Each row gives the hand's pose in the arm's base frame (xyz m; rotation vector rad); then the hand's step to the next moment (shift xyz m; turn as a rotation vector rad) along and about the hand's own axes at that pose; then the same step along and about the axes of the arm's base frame.
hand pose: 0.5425 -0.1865 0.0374 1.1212 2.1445 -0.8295
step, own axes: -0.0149 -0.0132 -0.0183 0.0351 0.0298 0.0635
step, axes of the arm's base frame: -0.0078 0.0002 0.0259 0.0213 -0.0161 -0.0738
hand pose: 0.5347 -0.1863 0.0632 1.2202 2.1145 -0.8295
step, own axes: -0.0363 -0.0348 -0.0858 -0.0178 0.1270 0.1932
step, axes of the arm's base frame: -0.0287 0.0299 0.0904 0.1508 -0.1023 -0.1434
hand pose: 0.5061 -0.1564 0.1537 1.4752 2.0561 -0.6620
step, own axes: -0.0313 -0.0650 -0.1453 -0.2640 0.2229 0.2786
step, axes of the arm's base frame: -0.0721 0.0545 0.1347 0.3201 -0.3029 -0.0528
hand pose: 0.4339 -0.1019 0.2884 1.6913 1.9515 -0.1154
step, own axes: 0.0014 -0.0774 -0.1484 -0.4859 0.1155 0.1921
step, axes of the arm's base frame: -0.1238 0.0459 0.1029 0.2024 -0.4870 0.0904
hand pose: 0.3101 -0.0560 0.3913 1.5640 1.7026 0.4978
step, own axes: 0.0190 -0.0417 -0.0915 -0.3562 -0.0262 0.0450
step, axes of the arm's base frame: -0.0952 0.0297 0.0231 0.0031 -0.3569 0.0472
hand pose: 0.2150 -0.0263 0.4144 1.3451 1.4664 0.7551
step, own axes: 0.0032 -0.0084 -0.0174 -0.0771 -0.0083 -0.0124
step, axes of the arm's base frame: -0.0189 0.0043 -0.0026 -0.0208 -0.0742 0.0153
